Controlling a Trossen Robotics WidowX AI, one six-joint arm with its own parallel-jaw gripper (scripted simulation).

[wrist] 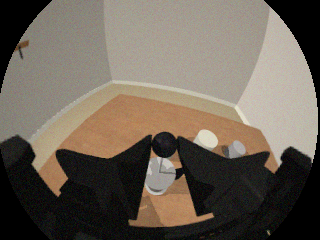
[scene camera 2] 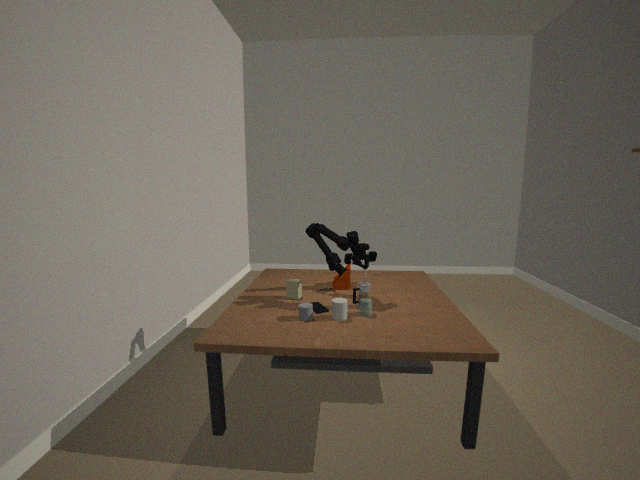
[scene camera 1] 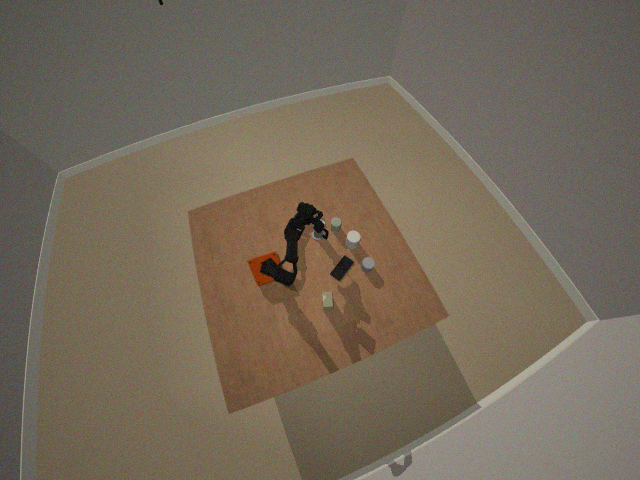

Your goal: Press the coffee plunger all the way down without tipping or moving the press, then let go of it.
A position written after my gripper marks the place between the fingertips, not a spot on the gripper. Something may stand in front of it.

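A coffee press [wrist: 161,173] is there in the wrist view, and I see it together with my own gripper [wrist: 164,139].
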